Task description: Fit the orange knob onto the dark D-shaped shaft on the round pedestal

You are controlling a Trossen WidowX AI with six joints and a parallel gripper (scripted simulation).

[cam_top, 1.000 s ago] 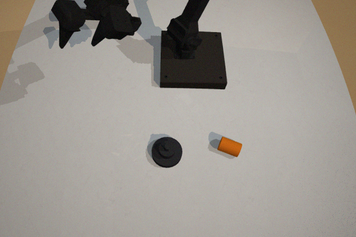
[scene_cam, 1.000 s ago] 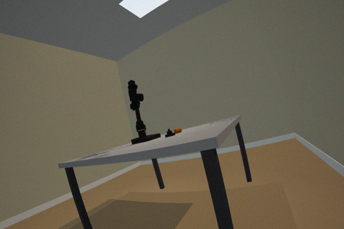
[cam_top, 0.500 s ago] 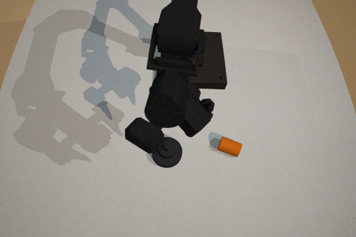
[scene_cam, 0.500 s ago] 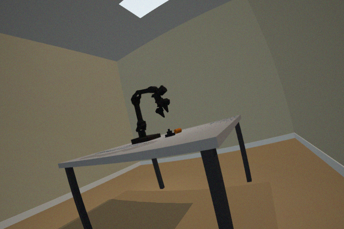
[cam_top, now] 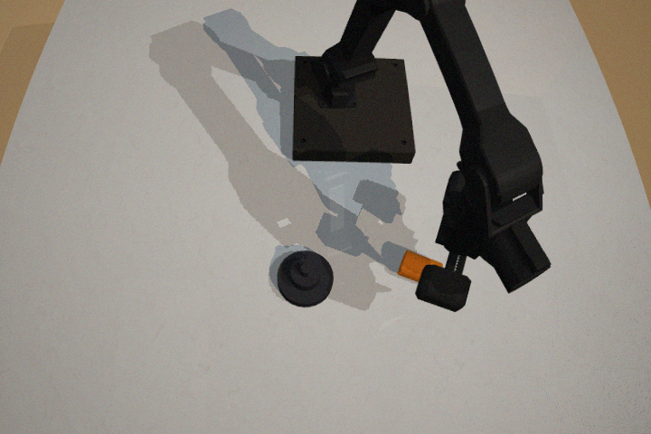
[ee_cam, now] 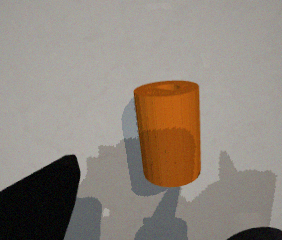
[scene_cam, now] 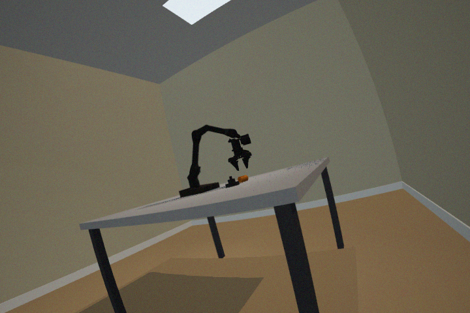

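Right now my gripper tip is 1 cm past the orange knob, 1 cm to the left of it and 6 cm above it. From my gripper tip the other things lie so: round dark pedestal (19 cm to the right, 5 cm below).
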